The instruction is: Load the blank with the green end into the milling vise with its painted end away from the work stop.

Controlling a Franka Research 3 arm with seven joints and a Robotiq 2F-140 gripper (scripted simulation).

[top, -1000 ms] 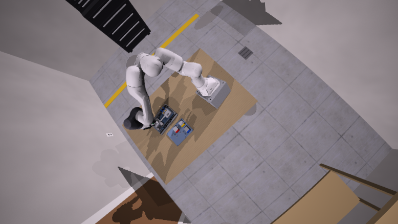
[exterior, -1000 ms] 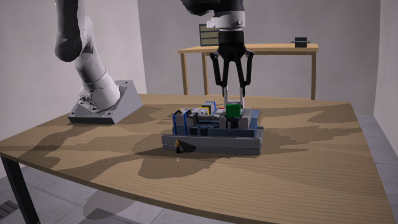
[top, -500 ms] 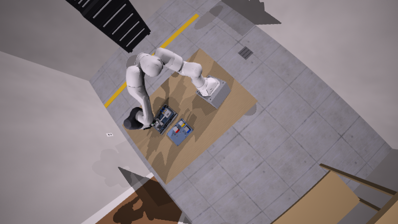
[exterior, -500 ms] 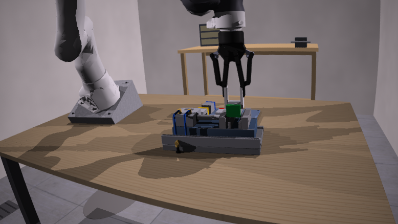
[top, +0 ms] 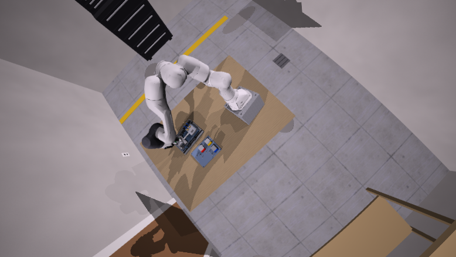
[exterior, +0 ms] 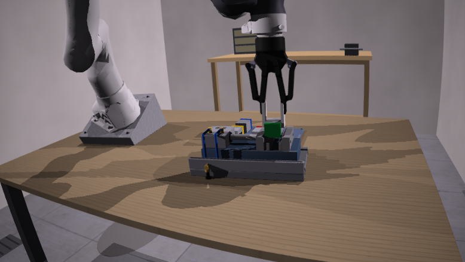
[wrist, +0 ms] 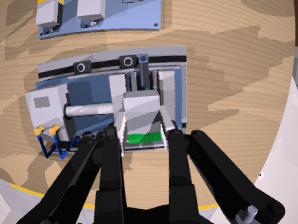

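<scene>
Right now my hand is 4 cm above the green-ended blank. Round my hand: work stop rod: 5 cm to the left, 5 cm below; fixed jaw: 7 cm below, 3 cm ahead, 1 cm to the left; milling vise: 10 cm below, 6 cm behind, 1 cm to the right.
</scene>
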